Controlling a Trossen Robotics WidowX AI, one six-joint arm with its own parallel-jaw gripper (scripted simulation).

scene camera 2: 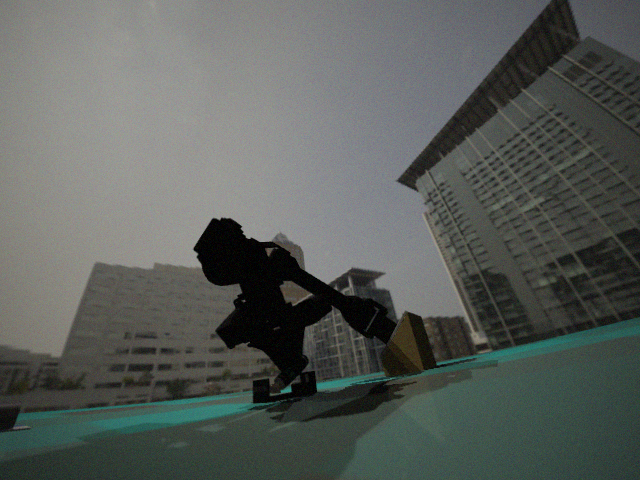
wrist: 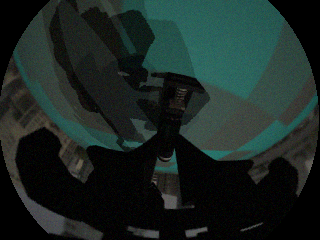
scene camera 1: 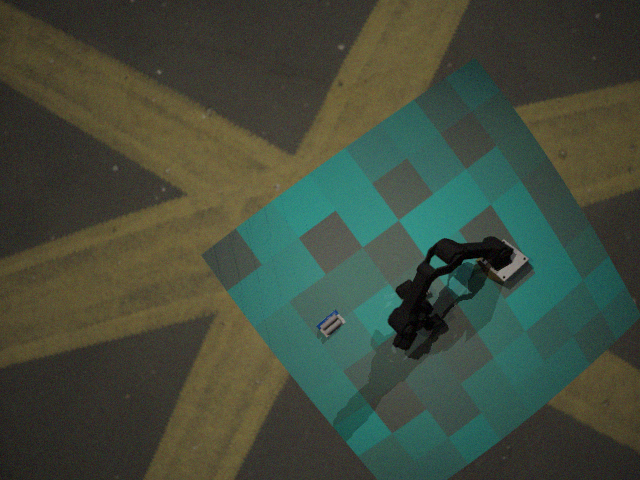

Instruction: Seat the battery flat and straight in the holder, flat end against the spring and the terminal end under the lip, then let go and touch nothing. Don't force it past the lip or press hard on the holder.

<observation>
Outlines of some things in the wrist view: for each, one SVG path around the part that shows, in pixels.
The gripper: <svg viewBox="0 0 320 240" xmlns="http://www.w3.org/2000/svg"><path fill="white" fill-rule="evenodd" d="M49 233L49 236L55 240L83 240L77 239L77 237L76 239L73 239L73 237L71 239L71 237ZM15 155L23 180L20 183L29 199L57 215L99 229L97 232L104 233L101 240L264 240L299 197L299 172L287 159L273 159L268 165L269 175L255 184L248 175L255 161L213 160L180 133L175 147L180 199L185 207L195 205L189 209L157 209L140 204L145 203L155 172L161 131L131 152L112 151L95 144L88 147L87 155L95 169L85 183L73 177L61 161L59 137L44 125L20 137ZM208 228L208 231L197 233L196 236L185 239L187 236L185 231L201 227ZM127 228L153 229L153 232L159 232L159 239L133 235L135 231L127 231Z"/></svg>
A battery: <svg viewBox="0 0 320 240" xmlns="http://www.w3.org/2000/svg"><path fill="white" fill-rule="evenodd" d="M183 112L167 109L164 113L163 125L161 125L163 136L161 136L159 155L157 155L157 159L160 161L171 160L173 149L176 147L177 137L179 137L181 123L183 123Z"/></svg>
</observation>
